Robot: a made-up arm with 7 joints. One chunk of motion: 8 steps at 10 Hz.
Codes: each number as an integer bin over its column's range. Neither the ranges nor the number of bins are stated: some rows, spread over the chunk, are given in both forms.
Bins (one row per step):
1: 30 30 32 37 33 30 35
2: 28 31 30 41 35 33 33
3: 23 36 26 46 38 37 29
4: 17 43 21 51 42 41 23
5: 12 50 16 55 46 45 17
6: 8 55 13 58 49 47 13
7: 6 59 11 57 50 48 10
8: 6 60 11 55 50 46 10
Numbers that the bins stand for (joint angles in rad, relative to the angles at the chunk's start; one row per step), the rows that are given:
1: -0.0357 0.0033 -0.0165 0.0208 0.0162 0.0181 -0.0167
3: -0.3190 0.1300 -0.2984 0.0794 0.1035 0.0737 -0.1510
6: -0.9262 0.5311 -0.9092 0.1575 0.2956 0.1530 -0.5090
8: -1.0071 0.6367 -1.0032 0.1379 0.3130 0.1451 -0.5762
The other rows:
2: -0.1167 0.0244 -0.1105 0.0468 0.0511 0.0419 -0.0614
4: -0.5619 0.2778 -0.5333 0.1119 0.1733 0.1054 -0.2852
5: -0.7643 0.4256 -0.7683 0.1379 0.2432 0.1371 -0.4195
7: -1.0071 0.6156 -1.0032 0.1510 0.3130 0.1610 -0.5762

